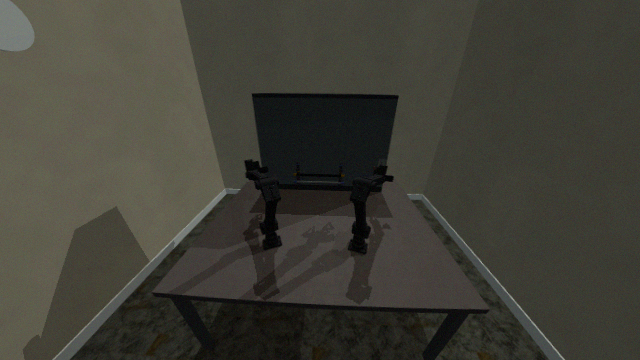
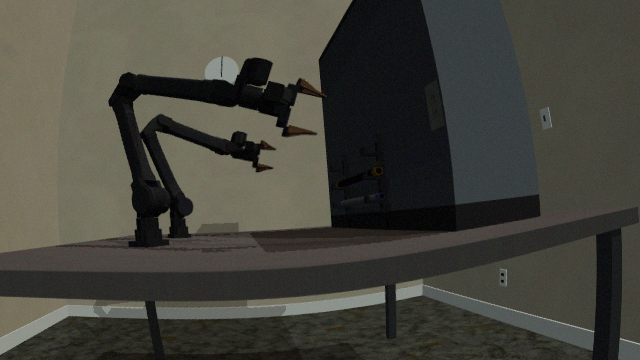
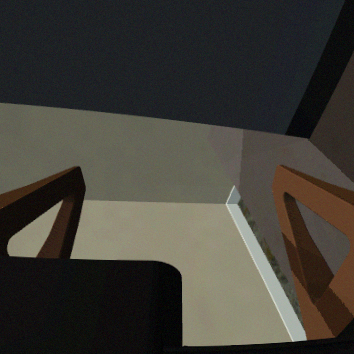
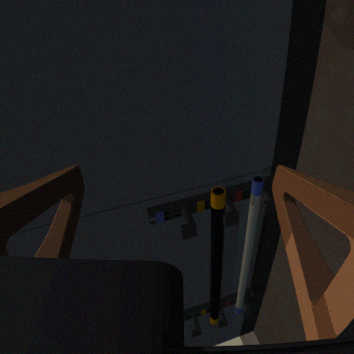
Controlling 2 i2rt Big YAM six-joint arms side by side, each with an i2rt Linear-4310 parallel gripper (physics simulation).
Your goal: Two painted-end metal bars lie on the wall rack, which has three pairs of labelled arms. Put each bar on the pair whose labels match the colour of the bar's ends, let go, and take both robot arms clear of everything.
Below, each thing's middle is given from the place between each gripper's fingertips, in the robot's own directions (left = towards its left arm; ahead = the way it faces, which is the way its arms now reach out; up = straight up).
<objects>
Now: the dark rack arm [image 4: 186,206] 210 mm ahead of my right hand, 260 mm to the left of it and 120 mm below it. Round my right hand: bar [image 4: 257,181] (220 mm ahead, 470 mm to the left, 200 mm below).
The bar is 47 cm to the right of my left hand, 24 cm below it and 24 cm ahead of it. From my left hand the other things lie so: dark rack arm: 68 cm to the right, 24 cm ahead, 16 cm below.
</objects>
